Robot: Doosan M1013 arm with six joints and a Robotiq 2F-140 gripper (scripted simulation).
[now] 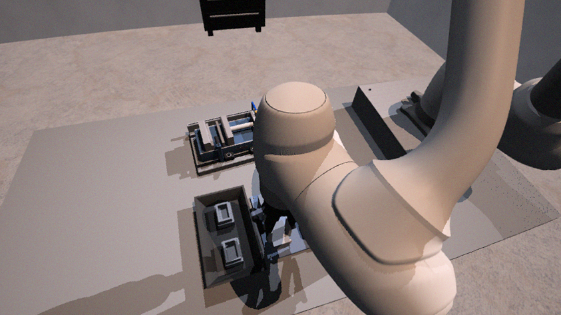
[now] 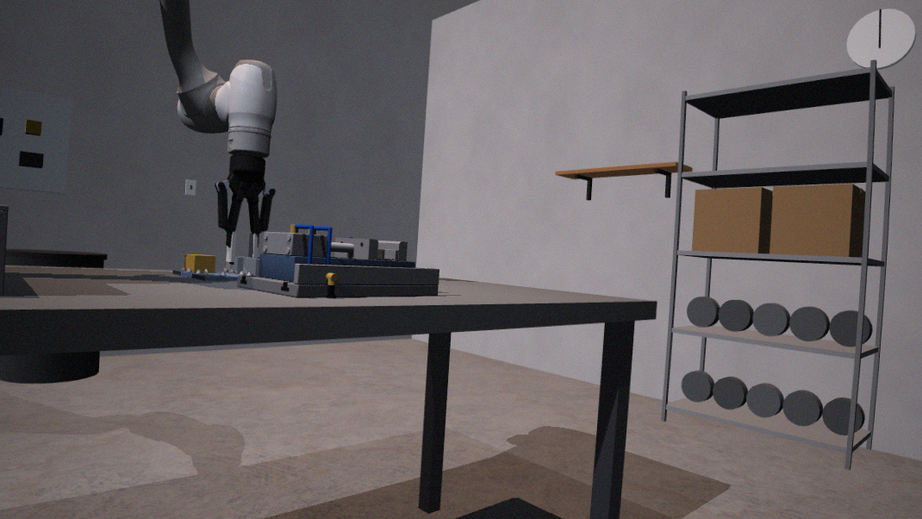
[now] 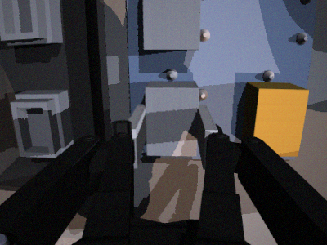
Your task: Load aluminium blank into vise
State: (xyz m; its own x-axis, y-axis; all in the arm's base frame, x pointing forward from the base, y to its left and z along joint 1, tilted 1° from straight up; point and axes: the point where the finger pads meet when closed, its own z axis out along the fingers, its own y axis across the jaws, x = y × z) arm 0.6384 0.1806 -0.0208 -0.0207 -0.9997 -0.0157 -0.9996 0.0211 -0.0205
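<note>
Now: the work stop 9 cm ahead of my hand, 31 cm to the right of it and 3 cm above it. The rest, counted from my hand: infeed plate (5 cm behind, 4 cm to the right, 6 cm below); piston rod (36 cm to the right, 1 cm above); brass blank (9 cm behind, 4 cm below).
</note>
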